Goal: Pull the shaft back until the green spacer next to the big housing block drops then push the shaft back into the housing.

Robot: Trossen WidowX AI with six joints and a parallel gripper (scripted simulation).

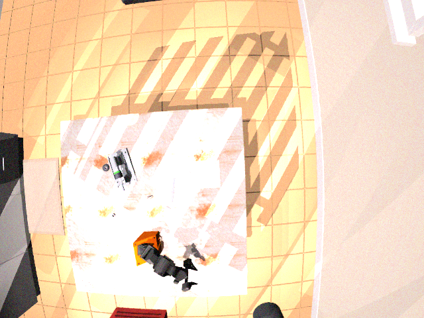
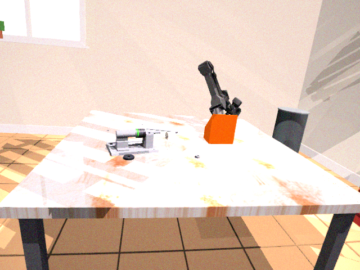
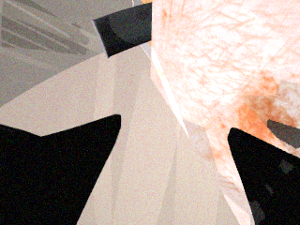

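My gripper tip is 650 mm short of the green spacer, 500 mm to the right of it and 40 mm above it. From my gripper tip the other things lie so: black ring 680 mm ahead, 630 mm to the left, 110 mm below.
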